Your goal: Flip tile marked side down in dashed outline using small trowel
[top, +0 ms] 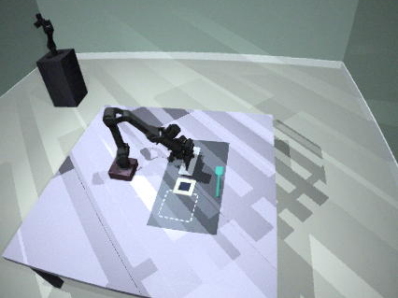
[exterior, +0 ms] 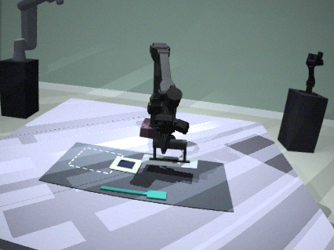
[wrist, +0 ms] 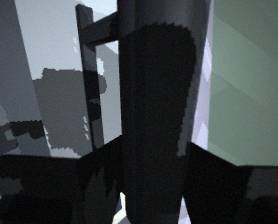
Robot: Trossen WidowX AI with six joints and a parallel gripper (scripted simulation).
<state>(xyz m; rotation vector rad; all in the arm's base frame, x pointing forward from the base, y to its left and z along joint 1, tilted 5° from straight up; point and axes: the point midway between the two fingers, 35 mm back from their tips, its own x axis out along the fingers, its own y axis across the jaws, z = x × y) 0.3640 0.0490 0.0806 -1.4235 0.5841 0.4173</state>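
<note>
My gripper tip is now 7 cm to the left of the dark mat and 11 cm above it. Also, from my gripper tip: tile 3 cm behind, 13 cm to the right, 9 cm below; teal flat tool 14 cm ahead, 6 cm to the right, 9 cm below; trowel 3 cm behind, 1 cm below.
</note>
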